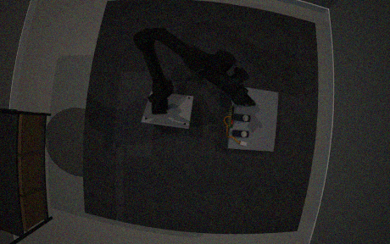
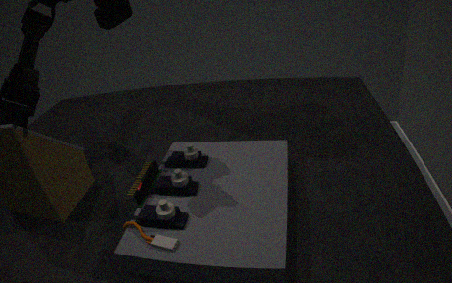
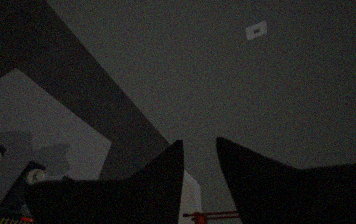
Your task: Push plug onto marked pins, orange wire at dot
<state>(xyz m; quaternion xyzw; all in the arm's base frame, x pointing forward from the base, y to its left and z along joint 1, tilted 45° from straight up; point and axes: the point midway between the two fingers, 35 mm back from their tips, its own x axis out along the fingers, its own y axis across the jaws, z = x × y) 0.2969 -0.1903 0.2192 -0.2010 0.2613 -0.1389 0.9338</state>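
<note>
Now: the red band 320 mm below my gripper tip, 60 mm to the right of it and 40 mm behind it. Also, from my gripper tip: pin strip (340 mm below, 40 mm to the right, 40 mm behind); holder plate (370 mm below, 120 mm ahead, 60 mm to the right).
</note>
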